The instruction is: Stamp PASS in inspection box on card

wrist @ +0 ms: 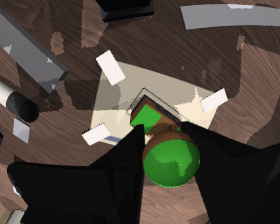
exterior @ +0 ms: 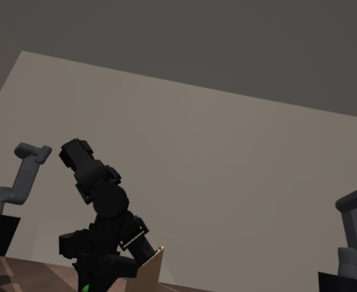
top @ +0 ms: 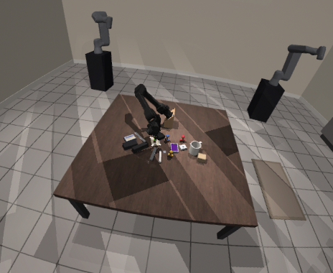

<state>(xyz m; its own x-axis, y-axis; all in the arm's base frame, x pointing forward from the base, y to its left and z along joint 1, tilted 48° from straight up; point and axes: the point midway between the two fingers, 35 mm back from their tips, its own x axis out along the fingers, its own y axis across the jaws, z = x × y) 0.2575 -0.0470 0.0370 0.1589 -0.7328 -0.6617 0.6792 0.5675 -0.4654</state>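
My gripper tip is right at the PASS stamp. Round my gripper tip: grey bar 14 cm ahead, 3 cm to the left, 2 cm below; then blue stamp 10 cm to the left, 4 cm behind, 1 cm below; then card 3 cm below.
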